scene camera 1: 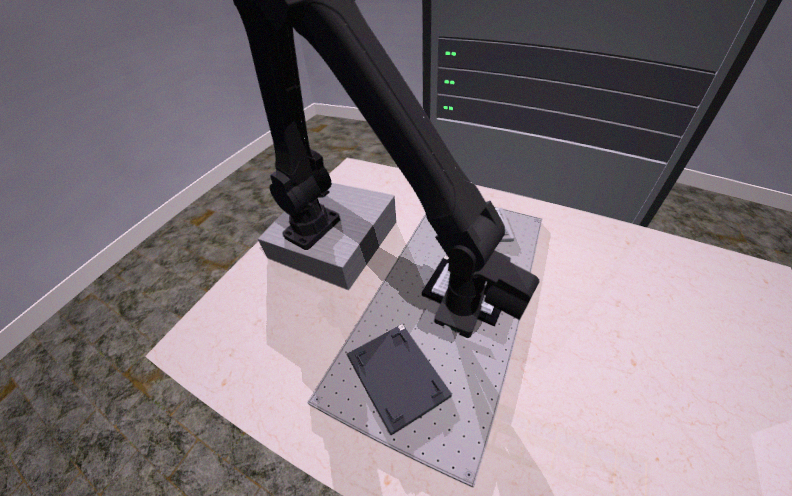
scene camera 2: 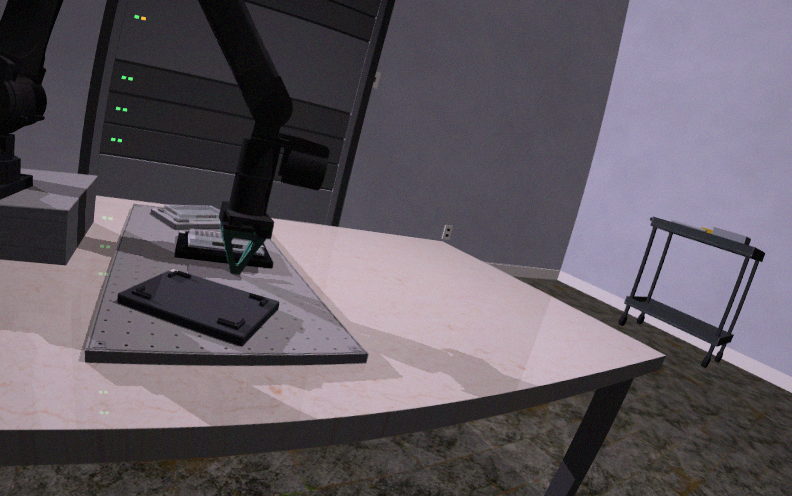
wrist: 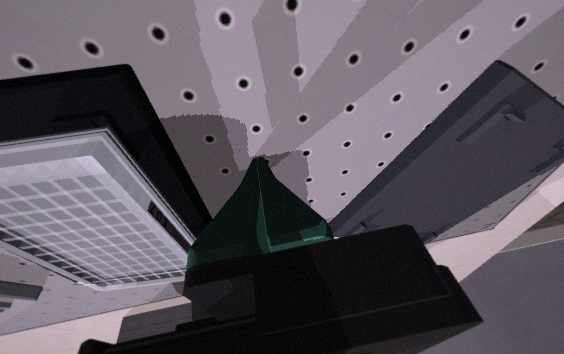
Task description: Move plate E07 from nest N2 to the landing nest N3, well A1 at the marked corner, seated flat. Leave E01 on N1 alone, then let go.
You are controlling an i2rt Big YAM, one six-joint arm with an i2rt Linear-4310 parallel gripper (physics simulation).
Labels:
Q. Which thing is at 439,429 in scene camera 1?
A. A grey perforated baseplate.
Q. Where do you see a grey perforated baseplate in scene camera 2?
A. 302,324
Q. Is the gripper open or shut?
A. Shut.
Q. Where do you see a black nest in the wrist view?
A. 53,103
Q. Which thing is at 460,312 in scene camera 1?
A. The gripper.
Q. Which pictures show the gripper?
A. Scene camera 1, scene camera 2 and the wrist view: all of them.

